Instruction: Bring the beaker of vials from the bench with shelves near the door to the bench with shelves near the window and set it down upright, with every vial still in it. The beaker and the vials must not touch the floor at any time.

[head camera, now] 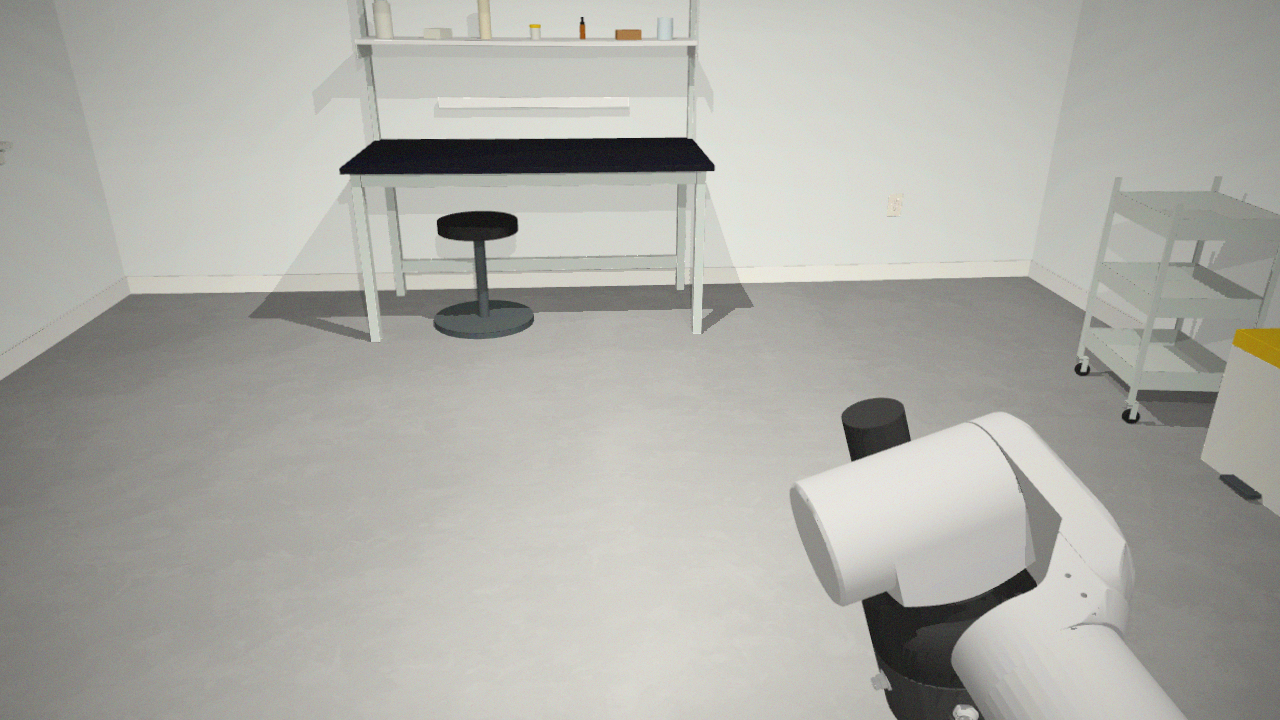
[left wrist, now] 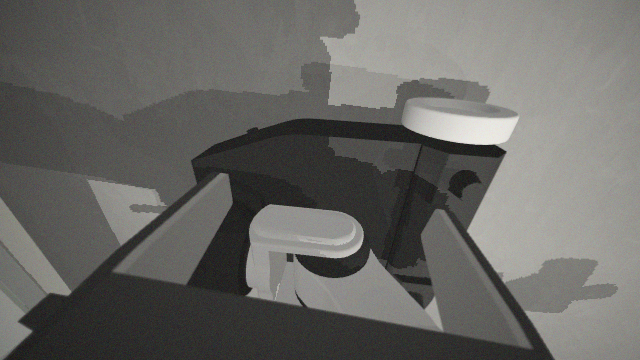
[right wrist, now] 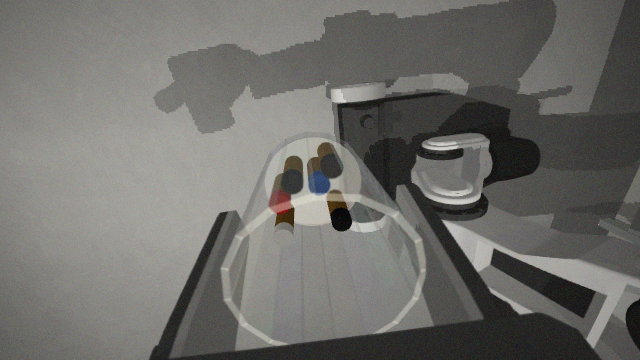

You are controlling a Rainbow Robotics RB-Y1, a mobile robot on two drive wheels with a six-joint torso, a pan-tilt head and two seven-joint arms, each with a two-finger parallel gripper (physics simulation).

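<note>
In the right wrist view, a clear beaker (right wrist: 320,270) stands between the fingers of my right gripper (right wrist: 318,211), which is shut on it. Its open rim faces the camera, and several brown vials (right wrist: 338,202) with black, blue, red and pale caps lie or lean at its bottom. The floor shows beyond the beaker. My left gripper (left wrist: 327,205) is open, with no object between its fingers. In the head view, the bench with shelves near the window (head camera: 528,156) stands against the far wall. The beaker and my right fingers do not show in the head view.
A black stool (head camera: 477,223) stands at the bench's front, left of its middle. Bottles and small boxes stand on the shelf (head camera: 501,42). A grey wheeled cart (head camera: 1163,259) and a white cabinet with a yellow top (head camera: 1253,344) stand at the right. Grey floor (head camera: 537,465) lies before the bench.
</note>
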